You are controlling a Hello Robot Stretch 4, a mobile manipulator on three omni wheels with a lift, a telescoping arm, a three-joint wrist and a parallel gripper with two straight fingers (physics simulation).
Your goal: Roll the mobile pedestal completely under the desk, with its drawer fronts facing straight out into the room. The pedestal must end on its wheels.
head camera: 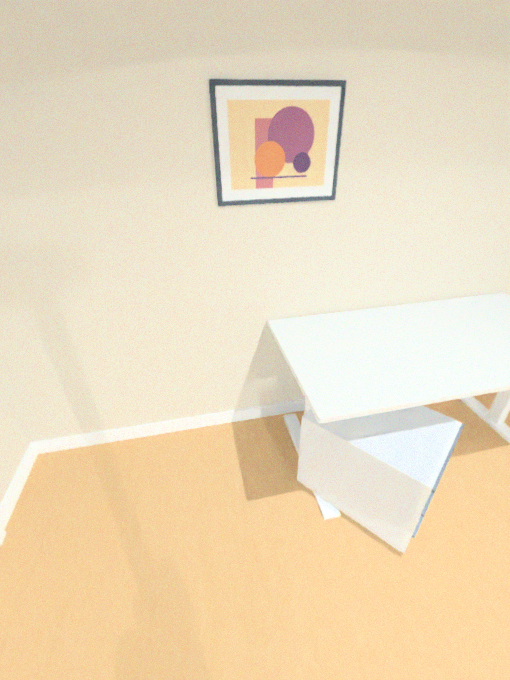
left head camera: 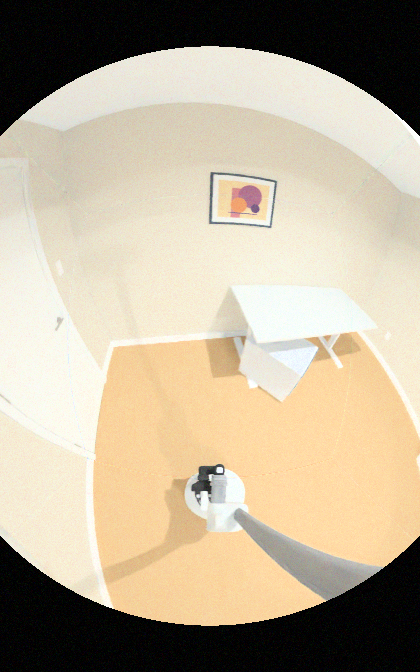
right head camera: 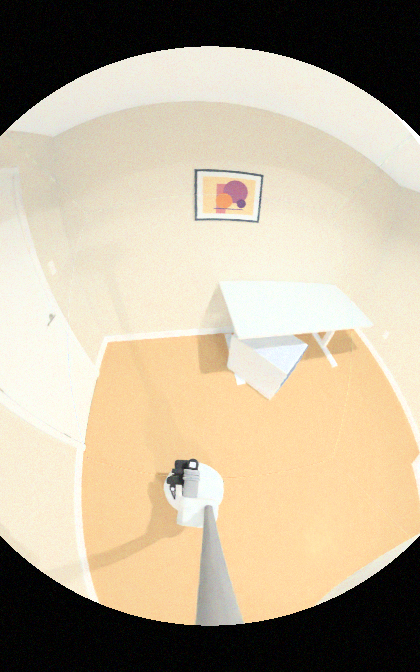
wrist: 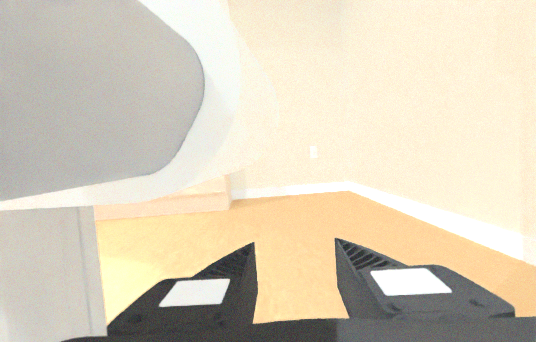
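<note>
The white pedestal [head camera: 365, 483] [left head camera: 272, 372] [right head camera: 257, 367] stands upright and turned at an angle, partly under the left end of the white desk [head camera: 395, 357] [left head camera: 300, 312] [right head camera: 295, 307]. Its near corner sticks out into the room. Its drawer fronts show as a thin blue-grey strip on the right side in the head view, facing right and partly outward. The desk's left foot [head camera: 329, 508] shows against the pedestal's near left side. The wheels are hidden. My gripper [wrist: 295, 264] is partly open and empty, held in close over my base, well apart from the pedestal.
The desk's right foot [head camera: 488, 411] stands right of the pedestal. A wall with a framed picture [head camera: 277, 142] runs behind the desk. A white door [left head camera: 30, 310] is at the left. A low pale wooden unit [wrist: 200, 202] shows in the wrist view.
</note>
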